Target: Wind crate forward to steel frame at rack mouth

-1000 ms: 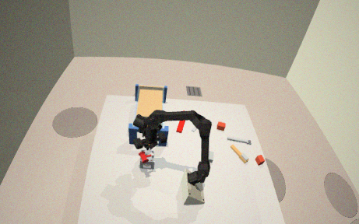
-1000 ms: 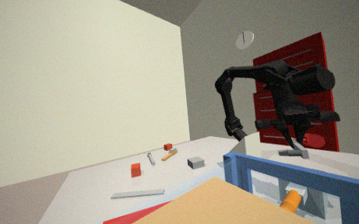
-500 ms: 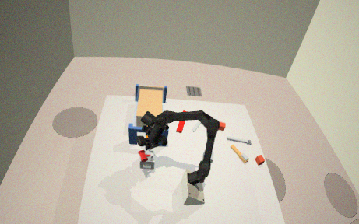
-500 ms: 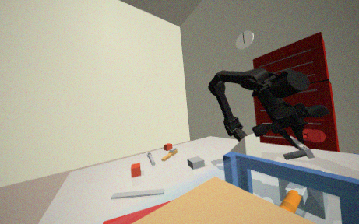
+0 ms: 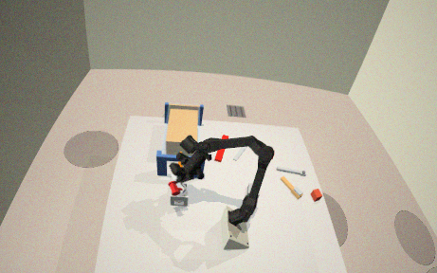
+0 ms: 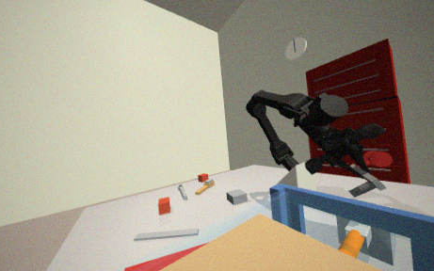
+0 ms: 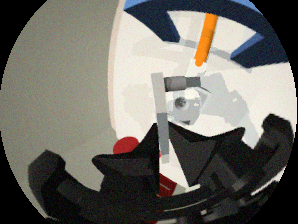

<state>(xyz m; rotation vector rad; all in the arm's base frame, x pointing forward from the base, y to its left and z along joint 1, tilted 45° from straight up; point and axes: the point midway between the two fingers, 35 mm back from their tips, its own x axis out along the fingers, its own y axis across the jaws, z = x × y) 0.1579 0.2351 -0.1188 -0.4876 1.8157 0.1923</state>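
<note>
The red knob lies 60 mm behind my gripper tip and 30 mm above it. From my gripper tip the other things lie so: blue frame (170 mm ahead, 60 mm below); then grey winch (20 mm to the right, 130 mm below); then winch handle (10 mm behind, 10 mm above).
</note>
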